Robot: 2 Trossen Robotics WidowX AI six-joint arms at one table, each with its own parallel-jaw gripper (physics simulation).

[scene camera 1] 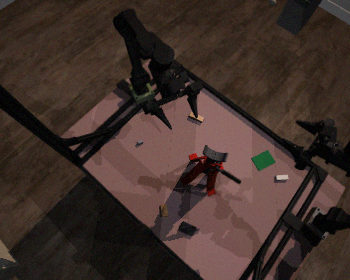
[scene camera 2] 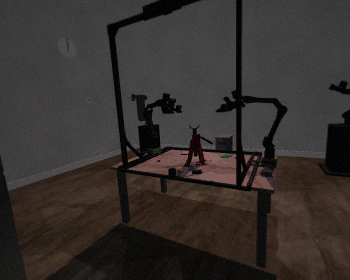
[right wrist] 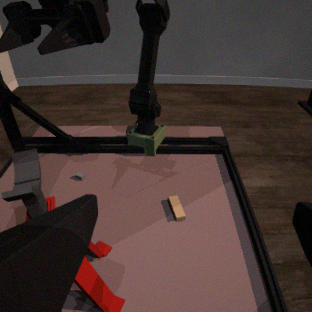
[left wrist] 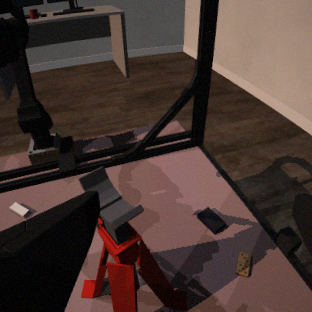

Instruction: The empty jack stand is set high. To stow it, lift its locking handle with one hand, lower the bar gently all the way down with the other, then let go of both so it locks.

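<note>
The red jack stand [scene camera 1: 212, 184] [scene camera 2: 195, 150] [left wrist: 122, 285] [right wrist: 97, 286] stands upright on the pink table, its bar raised. A grey curved saddle [scene camera 1: 215, 154] [scene camera 2: 194, 128] [left wrist: 111, 204] [right wrist: 26, 172] tops the bar. The dark locking handle [scene camera 1: 231, 176] [scene camera 2: 206, 140] sticks out to the right in both scene views; it is hidden or unclear in the wrist views. My left gripper [scene camera 1: 183, 122] [scene camera 2: 178, 108] [left wrist: 197, 202] is open and empty, up and left of the stand. My right gripper [scene camera 1: 299, 144] [scene camera 2: 218, 109] [right wrist: 196, 208] is open and empty, up and right of it. Neither touches the stand.
A green square [scene camera 1: 263, 160] [scene camera 2: 226, 156] and a white block [scene camera 1: 282, 177] [left wrist: 20, 209] lie right of the stand. A tan block [scene camera 1: 196, 117] [right wrist: 176, 208], a dark block [scene camera 1: 188, 228] [left wrist: 212, 220] and a yellowish piece [scene camera 1: 163, 211] [left wrist: 244, 264] also lie around it. Black frame rails edge the table.
</note>
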